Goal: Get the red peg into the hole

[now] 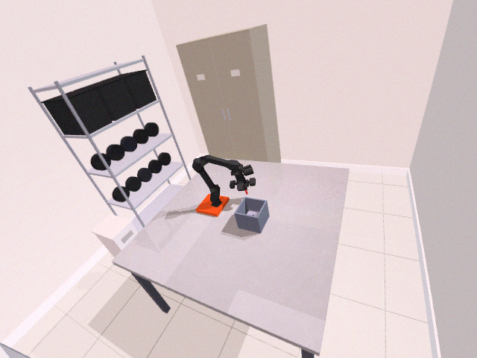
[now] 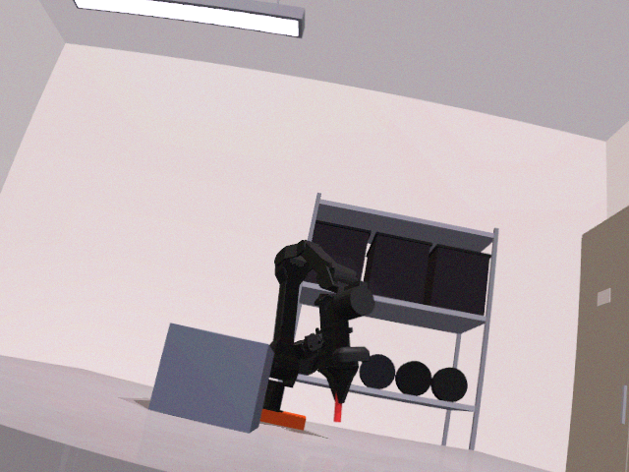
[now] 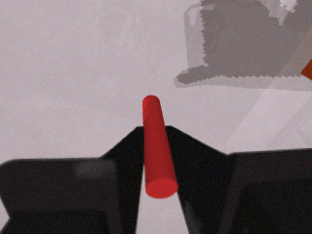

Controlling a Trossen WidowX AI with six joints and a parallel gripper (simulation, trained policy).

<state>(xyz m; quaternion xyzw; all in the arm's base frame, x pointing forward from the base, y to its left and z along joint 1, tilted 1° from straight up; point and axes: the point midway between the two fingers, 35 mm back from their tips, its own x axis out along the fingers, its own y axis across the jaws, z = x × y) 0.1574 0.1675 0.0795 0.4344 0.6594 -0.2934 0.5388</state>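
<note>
Right now the pale plate is 18 cm ahead of my gripper tip, 19 cm to the right of it and 3 cm below it. The rest, counted from my gripper tip: red peg (right at my gripper tip).
</note>
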